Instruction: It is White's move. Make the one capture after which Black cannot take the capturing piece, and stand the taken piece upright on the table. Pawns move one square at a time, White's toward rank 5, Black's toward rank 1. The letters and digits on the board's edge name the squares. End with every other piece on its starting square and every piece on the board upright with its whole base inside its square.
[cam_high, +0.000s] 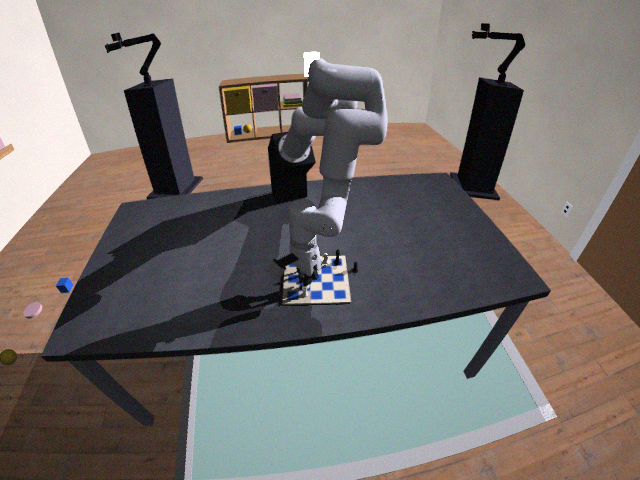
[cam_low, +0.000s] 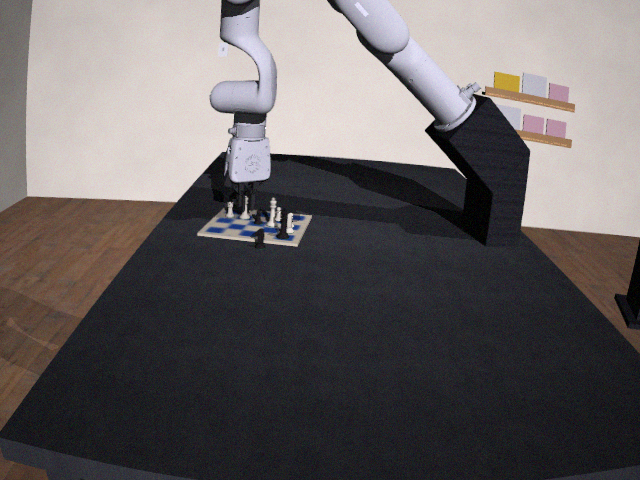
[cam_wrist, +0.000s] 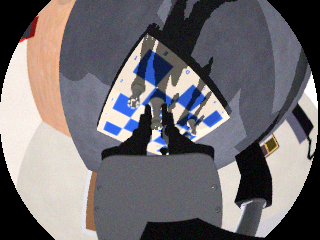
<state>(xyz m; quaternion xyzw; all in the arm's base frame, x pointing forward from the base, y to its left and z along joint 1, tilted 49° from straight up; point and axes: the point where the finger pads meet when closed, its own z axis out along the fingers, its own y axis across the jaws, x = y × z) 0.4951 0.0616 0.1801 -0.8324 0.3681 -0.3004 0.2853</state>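
The blue-and-cream chessboard is 4 cm behind my hand, 3 cm to the left of it and 4 cm below it. Also, from my hand: white piece (8 cm behind, 2 cm to the left, 1 cm below).
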